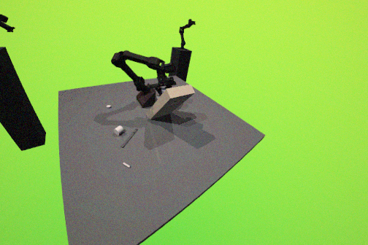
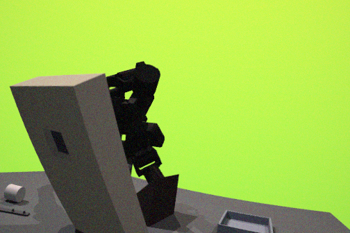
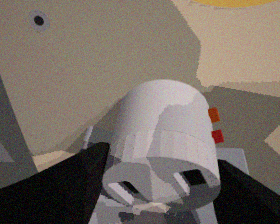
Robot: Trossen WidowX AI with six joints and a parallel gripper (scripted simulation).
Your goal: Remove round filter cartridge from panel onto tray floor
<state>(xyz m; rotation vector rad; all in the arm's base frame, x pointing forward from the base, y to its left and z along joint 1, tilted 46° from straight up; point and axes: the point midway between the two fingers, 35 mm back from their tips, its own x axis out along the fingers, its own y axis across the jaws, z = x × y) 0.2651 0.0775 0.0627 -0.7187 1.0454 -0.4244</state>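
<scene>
My gripper tip is 50 mm short of the beige service panel and 20 mm above it. Also, from my gripper tip: white round filter cartridge: right at my gripper tip; then grey tray: 330 mm behind, 270 mm to the left, 180 mm below; then white peg: 260 mm ahead, 370 mm to the right, 180 mm below.
</scene>
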